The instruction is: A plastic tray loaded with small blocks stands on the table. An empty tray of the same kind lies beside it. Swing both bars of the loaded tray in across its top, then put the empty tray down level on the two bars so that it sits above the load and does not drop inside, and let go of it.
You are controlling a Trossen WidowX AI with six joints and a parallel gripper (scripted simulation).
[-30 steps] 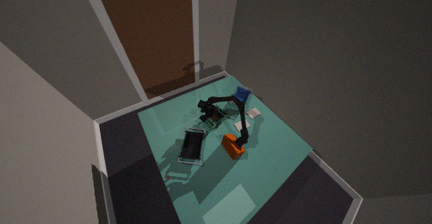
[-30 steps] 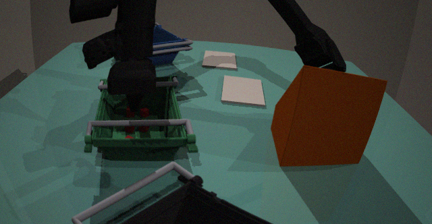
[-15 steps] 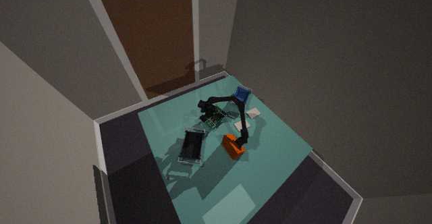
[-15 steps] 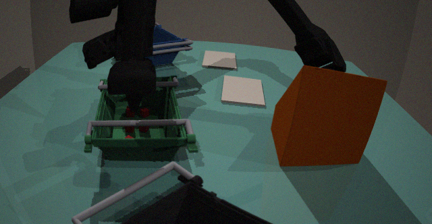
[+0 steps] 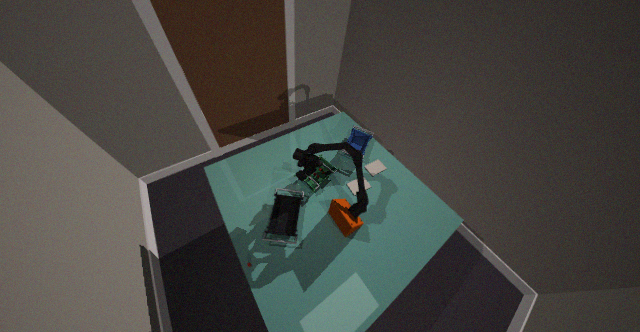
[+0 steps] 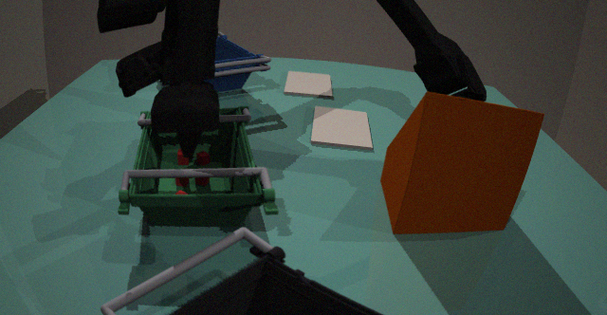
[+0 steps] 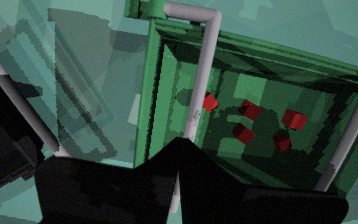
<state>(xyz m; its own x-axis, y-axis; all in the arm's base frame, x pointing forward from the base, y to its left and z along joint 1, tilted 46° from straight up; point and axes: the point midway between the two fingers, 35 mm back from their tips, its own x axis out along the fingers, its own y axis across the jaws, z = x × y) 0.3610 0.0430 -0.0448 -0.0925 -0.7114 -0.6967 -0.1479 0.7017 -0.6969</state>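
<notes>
The black tray is 120 mm behind my gripper tip, 260 mm to the left of it and 40 mm below it.
</notes>
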